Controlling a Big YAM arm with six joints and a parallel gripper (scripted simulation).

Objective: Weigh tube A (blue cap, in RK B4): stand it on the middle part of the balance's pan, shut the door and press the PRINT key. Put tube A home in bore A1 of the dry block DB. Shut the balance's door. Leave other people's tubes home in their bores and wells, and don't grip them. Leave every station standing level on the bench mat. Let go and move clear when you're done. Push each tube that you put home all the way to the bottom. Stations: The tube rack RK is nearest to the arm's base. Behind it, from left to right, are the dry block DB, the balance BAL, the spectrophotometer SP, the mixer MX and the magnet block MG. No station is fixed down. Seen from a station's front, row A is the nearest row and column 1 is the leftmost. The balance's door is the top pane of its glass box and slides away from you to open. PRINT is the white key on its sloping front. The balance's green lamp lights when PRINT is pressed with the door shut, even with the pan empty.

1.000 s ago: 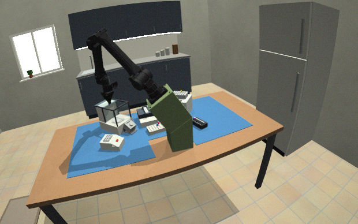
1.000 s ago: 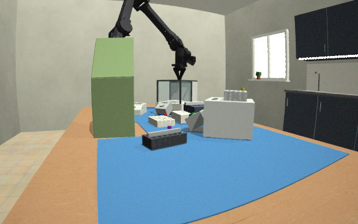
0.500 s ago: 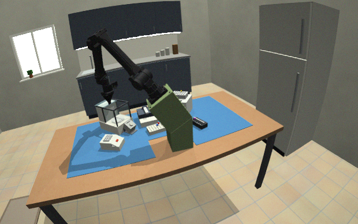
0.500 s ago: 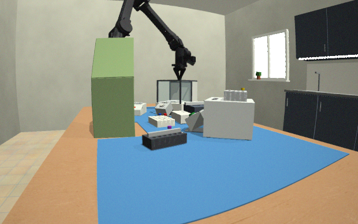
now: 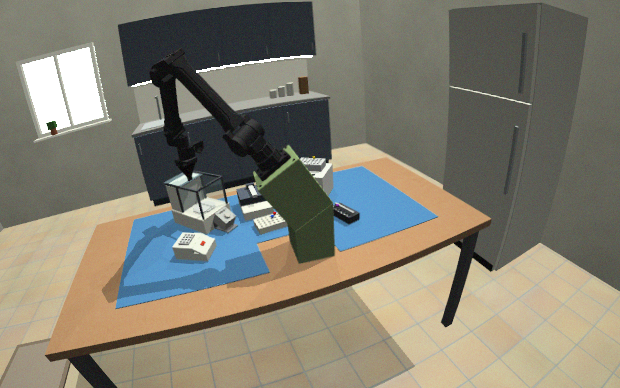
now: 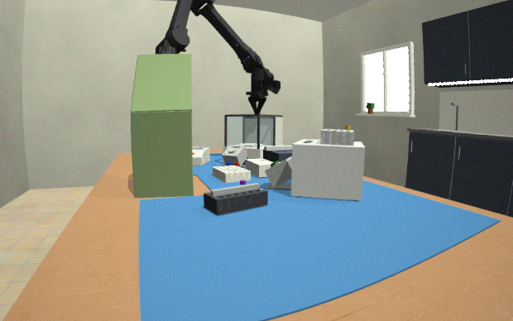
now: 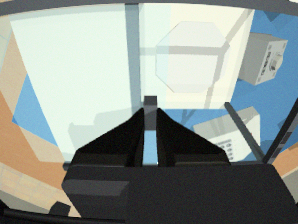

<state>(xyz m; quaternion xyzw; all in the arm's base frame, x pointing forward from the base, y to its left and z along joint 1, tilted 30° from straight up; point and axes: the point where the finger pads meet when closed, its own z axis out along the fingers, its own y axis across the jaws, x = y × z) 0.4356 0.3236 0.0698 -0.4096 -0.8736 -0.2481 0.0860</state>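
My gripper is now 31 cm to the left of the tube rack RK, 21 cm past it and 21 cm above it. From my hand the other things lie so: dark spectrophotometer 28 cm to the right, 16 cm below, 2 cm behind; dry block DB 29 cm behind, 19 cm below, 3 cm to the left; white round key 16 cm behind, 15 cm below, 14 cm to the right.
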